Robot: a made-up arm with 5 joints.
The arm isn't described. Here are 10 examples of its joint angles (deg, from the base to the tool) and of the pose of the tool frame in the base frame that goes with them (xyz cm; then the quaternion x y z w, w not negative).
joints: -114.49 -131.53 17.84 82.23 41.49
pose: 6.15 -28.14 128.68 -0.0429 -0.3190 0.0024 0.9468
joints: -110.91 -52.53 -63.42 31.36 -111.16
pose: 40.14 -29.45 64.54 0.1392 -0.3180 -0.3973 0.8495
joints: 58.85 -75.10 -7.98 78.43 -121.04
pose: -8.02 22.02 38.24 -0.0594 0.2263 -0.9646 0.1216
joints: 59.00 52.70 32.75 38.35 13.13
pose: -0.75 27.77 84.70 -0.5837 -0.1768 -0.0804 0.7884
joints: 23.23 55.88 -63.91 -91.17 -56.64
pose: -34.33 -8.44 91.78 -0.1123 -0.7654 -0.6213 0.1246
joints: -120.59 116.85 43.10 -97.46 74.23
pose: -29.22 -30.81 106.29 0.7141 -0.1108 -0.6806 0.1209
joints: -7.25 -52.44 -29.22 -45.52 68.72
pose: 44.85 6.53 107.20 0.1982 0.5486 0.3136 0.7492
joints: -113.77 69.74 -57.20 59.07 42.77
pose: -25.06 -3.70 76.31 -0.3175 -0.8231 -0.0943 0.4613
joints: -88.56 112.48 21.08 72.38 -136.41
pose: -9.55 -20.54 81.88 -0.2346 0.0879 -0.2431 0.9371
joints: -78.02 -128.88 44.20 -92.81 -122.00
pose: 27.04 -15.28 128.06 0.9691 0.1750 -0.1732 0.0143
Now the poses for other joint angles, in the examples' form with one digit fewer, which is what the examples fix.
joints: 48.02 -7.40 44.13 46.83 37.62
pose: -15.3 41.5 69.8 -0.698 -0.005 0.297 0.652
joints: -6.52 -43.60 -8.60 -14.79 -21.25
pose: 30.0 14.8 110.3 0.197 -0.153 0.239 0.939
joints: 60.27 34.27 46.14 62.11 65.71
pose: 0.7 35.6 66.3 -0.718 0.079 -0.266 0.639
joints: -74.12 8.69 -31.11 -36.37 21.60
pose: 7.6 -50.8 73.5 0.629 0.318 -0.501 0.502
